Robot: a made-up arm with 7 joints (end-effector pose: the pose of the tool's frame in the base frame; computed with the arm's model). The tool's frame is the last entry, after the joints. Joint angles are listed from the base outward.
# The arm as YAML. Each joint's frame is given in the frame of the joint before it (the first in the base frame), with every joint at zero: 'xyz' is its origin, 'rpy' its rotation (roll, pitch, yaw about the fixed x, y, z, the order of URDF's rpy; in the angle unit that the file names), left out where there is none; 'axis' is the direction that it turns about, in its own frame. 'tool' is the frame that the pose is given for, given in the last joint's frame.
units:
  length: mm
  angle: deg
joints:
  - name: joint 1
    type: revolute
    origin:
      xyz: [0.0, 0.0, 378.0]
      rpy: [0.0, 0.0, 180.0]
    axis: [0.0, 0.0, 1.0]
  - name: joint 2
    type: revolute
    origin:
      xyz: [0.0, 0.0, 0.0]
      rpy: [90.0, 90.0, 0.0]
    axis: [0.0, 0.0, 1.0]
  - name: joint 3
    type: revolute
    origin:
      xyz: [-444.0, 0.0, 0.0]
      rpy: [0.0, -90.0, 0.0]
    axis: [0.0, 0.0, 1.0]
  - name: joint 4
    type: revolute
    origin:
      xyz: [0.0, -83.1, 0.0]
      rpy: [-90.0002, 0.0, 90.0]
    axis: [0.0, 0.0, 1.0]
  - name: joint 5
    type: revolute
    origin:
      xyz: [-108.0, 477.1, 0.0]
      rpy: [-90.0, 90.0, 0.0]
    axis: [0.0, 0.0, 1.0]
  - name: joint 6
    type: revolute
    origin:
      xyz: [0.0, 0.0, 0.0]
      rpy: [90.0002, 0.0, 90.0]
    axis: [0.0, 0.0, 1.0]
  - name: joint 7
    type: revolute
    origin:
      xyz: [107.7, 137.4, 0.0]
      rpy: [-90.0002, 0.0, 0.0]
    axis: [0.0, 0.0, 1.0]
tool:
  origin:
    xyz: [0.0, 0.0, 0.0]
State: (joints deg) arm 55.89 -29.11 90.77 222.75 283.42 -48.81 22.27
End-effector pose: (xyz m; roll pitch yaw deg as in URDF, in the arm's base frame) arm 0.0249 -0.6023 0.9099 -110.63 84.56 161.17
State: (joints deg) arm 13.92 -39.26 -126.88 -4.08 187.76 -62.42 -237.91
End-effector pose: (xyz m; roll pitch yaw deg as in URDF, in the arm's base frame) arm 0.0174 -0.0014 0.3970 -84.43 5.64 -34.36
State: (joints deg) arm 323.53 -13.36 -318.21 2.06 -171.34 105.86 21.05
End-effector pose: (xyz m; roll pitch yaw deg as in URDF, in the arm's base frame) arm 0.3811 0.0026 0.3588 22.32 58.50 25.59
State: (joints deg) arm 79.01 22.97 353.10 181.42 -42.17 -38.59 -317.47
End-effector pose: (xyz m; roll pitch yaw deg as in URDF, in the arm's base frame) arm -0.0855 0.2569 1.3156 28.32 5.80 -100.47
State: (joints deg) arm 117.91 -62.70 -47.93 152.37 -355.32 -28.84 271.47
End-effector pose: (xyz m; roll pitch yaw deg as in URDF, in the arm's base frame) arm 0.4978 -0.7646 0.9104 -57.78 -37.94 -172.53
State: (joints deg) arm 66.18 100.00 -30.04 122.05 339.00 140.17 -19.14
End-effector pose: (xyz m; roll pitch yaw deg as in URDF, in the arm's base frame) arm 0.4950 0.3905 -0.1144 31.41 49.32 -72.78
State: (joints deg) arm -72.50 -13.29 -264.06 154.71 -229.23 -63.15 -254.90
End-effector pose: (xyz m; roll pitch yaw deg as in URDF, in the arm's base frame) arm 0.2456 0.1781 1.2215 72.42 14.39 68.26
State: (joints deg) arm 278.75 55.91 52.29 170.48 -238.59 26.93 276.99
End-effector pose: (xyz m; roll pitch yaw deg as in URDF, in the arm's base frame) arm 0.2073 -0.9365 0.9235 -35.43 -5.42 -162.03
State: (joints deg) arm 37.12 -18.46 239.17 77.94 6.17 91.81 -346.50
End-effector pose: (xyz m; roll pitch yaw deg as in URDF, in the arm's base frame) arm 0.0250 -0.6844 0.5541 -162.54 27.31 -92.05
